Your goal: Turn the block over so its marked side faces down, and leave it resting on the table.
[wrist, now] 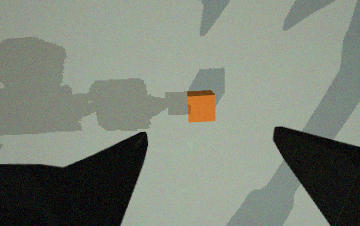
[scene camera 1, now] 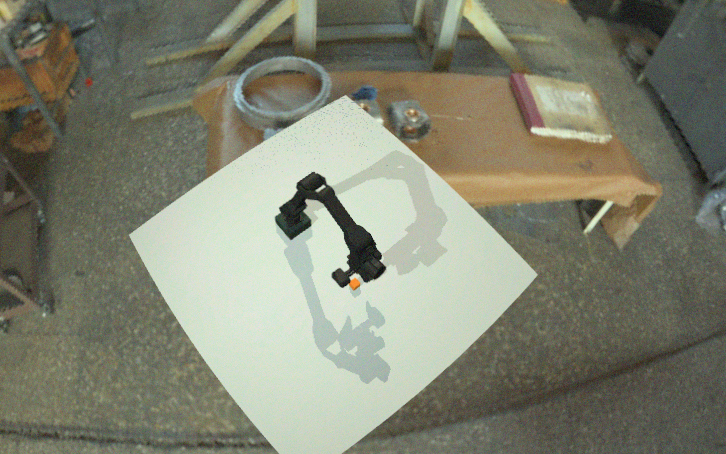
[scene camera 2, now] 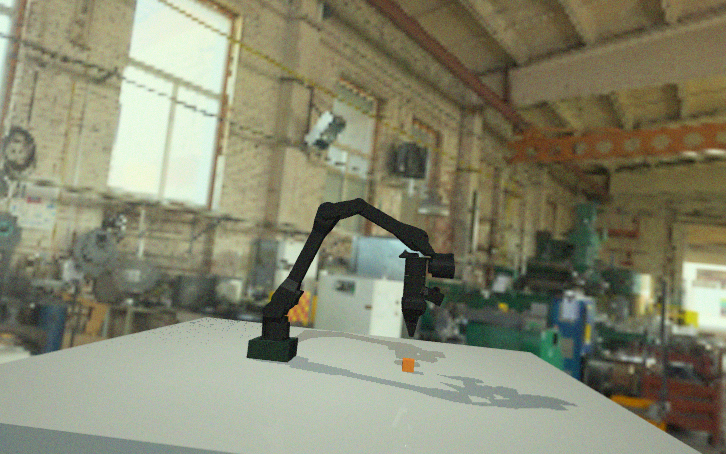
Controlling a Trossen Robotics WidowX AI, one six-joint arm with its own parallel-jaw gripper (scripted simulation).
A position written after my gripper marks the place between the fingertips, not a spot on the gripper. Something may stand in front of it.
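My gripper (scene camera 2: 410, 334), also in the wrist view (wrist: 209, 135): open, holding nothing. Orange block (wrist: 201, 104) present.
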